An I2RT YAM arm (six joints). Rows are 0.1 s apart.
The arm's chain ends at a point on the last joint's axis. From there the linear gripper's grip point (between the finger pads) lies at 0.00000 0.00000 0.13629 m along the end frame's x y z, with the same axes.
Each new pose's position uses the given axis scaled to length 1; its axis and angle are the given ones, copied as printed.
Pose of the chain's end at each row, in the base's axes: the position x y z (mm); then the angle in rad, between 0 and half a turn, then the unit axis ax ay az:
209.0 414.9 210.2 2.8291 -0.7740 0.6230 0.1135
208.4 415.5 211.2 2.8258 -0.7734 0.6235 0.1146
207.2 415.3 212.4 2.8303 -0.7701 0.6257 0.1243
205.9 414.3 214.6 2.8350 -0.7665 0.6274 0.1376
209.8 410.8 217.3 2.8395 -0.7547 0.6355 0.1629
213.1 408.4 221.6 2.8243 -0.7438 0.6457 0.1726
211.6 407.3 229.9 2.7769 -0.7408 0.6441 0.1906
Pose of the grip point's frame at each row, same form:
211.7 466.1 83.9 2.8291 -0.7740 0.6230 0.1135
211.2 467.2 85.1 2.8258 -0.7734 0.6235 0.1146
207.9 468.1 86.8 2.8303 -0.7701 0.6257 0.1243
203.6 468.8 89.7 2.8350 -0.7665 0.6274 0.1376
202.8 469.0 94.3 2.8395 -0.7547 0.6355 0.1629
206.4 469.6 100.0 2.8243 -0.7438 0.6457 0.1726
205.7 475.7 112.2 2.7769 -0.7408 0.6441 0.1906

